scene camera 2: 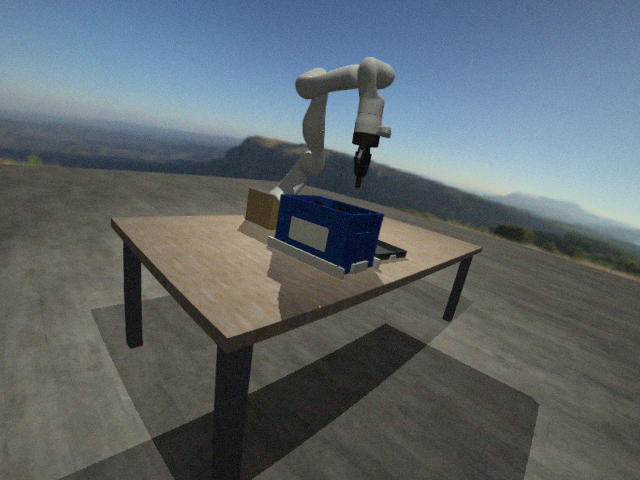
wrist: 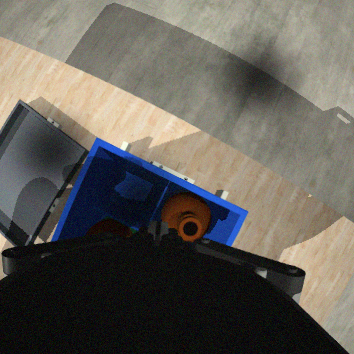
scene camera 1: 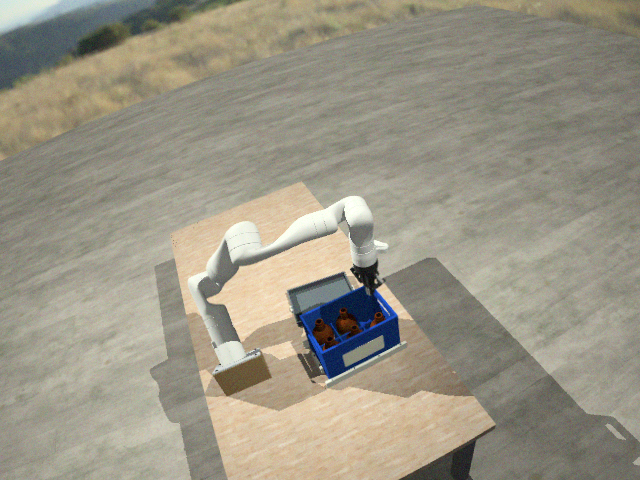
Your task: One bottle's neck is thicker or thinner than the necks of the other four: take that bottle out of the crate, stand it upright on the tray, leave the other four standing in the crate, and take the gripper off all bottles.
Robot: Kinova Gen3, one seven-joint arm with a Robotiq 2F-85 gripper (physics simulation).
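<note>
The blue crate stands on the table. In scene camera 1, brown bottles stand in it: one at the left, one at the back, one at the right, and two lower ones partly hidden by the front wall. I cannot tell which neck differs. My gripper is shut and empty above the crate's far right part. The wrist view shows an orange-brown bottle below the fingers, and a darker one partly hidden. The grey tray holds no bottle.
Pale strips border the crate's foot on the table. The tray lies close behind the crate in scene camera 1. A brown panel stands by the arm's base.
</note>
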